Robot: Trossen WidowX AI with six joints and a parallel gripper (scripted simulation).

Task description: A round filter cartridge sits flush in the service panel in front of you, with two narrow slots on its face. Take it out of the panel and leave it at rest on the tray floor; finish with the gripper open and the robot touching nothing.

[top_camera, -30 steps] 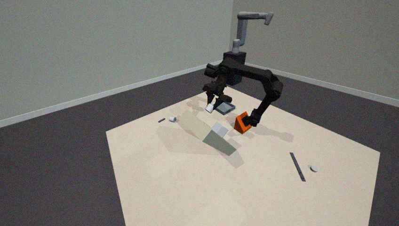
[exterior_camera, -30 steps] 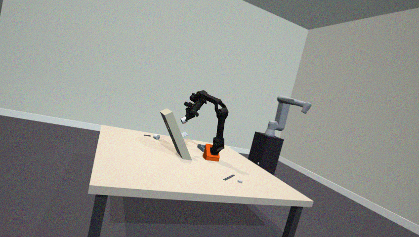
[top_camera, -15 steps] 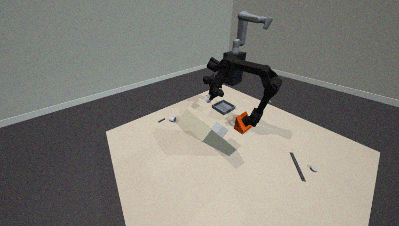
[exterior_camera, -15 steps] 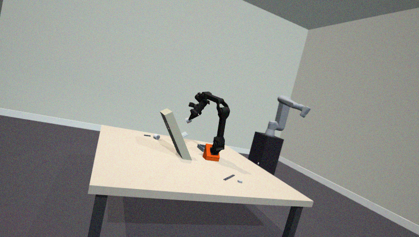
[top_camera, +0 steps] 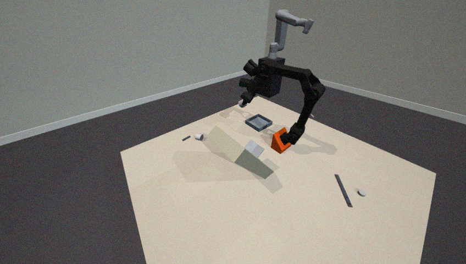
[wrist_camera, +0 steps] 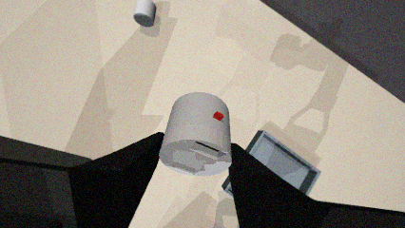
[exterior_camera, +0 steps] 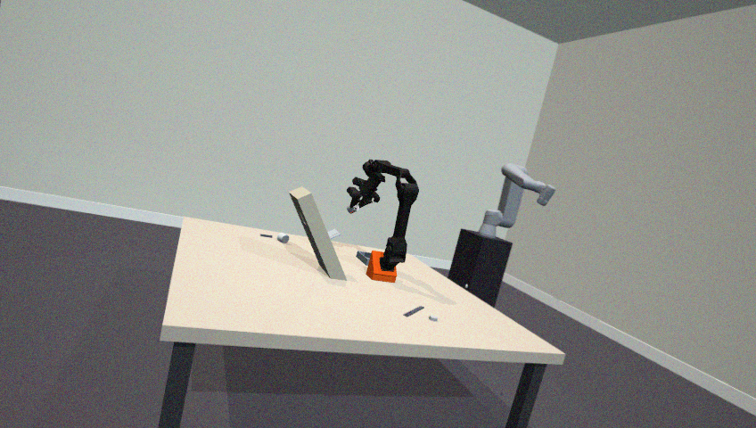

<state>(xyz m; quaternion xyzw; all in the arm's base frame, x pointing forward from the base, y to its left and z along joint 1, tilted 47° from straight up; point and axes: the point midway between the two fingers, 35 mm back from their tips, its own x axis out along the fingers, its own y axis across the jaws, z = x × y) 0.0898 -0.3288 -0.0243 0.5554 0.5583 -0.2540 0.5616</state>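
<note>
Right now my gripper tip is 250 mm above the grey tray, 190 mm past it and 20 mm to the left of it. From my gripper tip the other things lie so: round filter cartridge: right at my gripper tip; then service panel: 240 mm to the left, 230 mm ahead, 100 mm below; then grey flap: 240 mm to the left, 170 mm ahead, 120 mm below.
</note>
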